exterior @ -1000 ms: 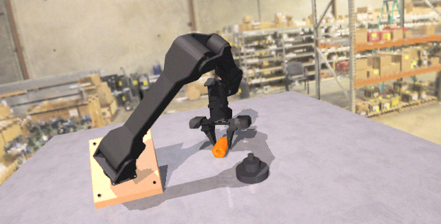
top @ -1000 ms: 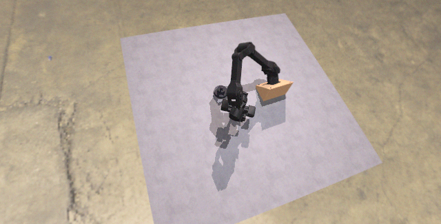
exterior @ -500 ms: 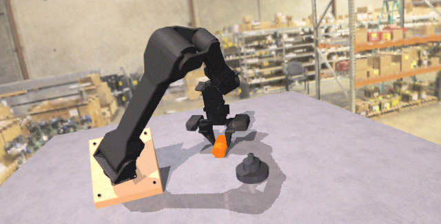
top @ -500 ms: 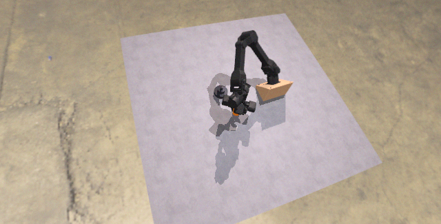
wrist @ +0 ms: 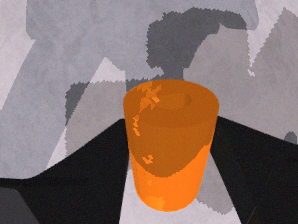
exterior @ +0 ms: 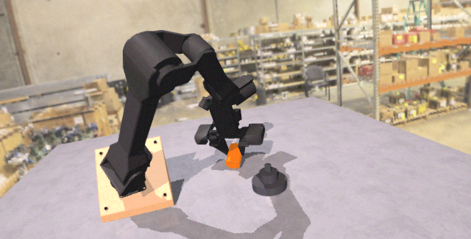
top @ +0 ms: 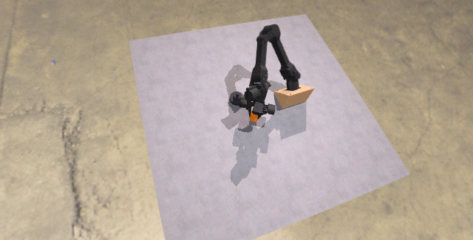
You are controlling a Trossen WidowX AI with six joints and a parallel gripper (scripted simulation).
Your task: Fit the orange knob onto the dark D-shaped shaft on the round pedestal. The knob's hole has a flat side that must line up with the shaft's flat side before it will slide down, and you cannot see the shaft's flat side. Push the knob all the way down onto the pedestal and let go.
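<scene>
Right now the pedestal is 2 cm ahead of my gripper tip and 16 cm to the right of it. From my gripper tip the other things lie so: orange knob 1 cm behind, 1 cm to the right.
</scene>
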